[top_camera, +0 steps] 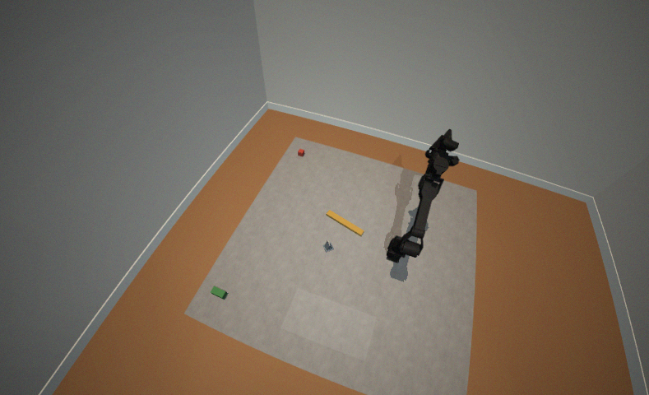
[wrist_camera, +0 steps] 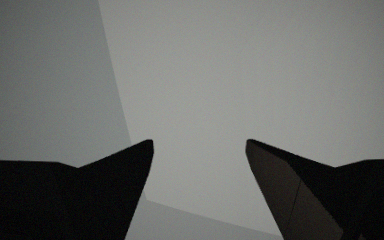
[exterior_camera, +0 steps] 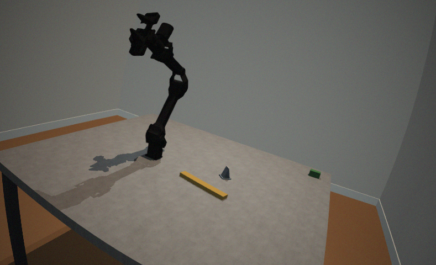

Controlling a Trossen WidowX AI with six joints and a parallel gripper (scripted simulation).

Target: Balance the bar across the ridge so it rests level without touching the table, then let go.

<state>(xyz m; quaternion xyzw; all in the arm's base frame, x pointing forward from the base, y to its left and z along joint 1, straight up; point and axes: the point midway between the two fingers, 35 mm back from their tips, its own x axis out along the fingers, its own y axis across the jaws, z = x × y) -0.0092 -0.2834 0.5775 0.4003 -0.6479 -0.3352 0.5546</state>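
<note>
My gripper tip is now 310 mm short of the yellow bar, 220 mm to the right of it and 580 mm above it. From my gripper tip the other things lie so: green block (750 mm ahead, 810 mm to the left, 580 mm below); small red cube (750 mm ahead, 190 mm to the right, 580 mm below).
</note>
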